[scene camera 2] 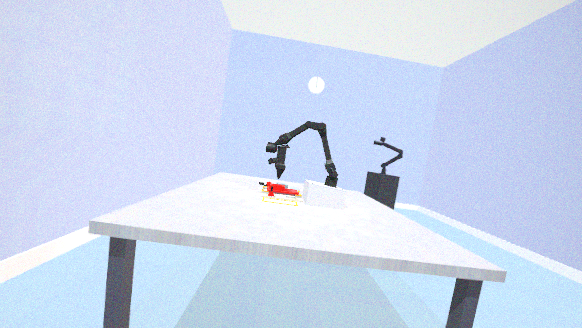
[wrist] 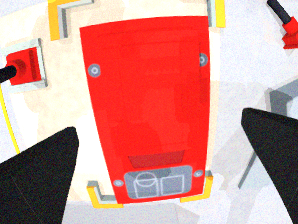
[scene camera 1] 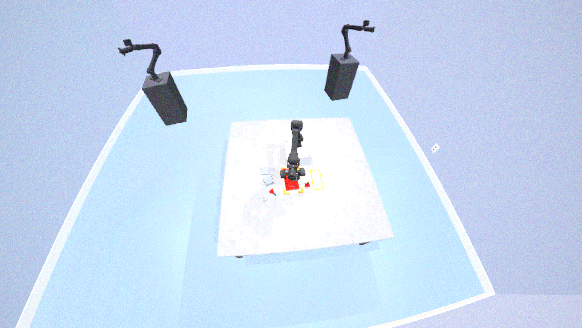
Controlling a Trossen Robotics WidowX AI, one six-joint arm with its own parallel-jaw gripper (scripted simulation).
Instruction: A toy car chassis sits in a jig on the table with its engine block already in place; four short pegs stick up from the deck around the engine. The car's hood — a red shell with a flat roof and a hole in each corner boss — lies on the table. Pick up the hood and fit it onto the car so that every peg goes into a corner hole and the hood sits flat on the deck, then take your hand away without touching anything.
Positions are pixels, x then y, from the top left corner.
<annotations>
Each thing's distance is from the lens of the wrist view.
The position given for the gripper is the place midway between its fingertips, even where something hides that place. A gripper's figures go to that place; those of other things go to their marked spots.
gripper [wrist: 162, 126]: 0.10 m
red hood [wrist: 151, 80]: 0.14 m
</annotations>
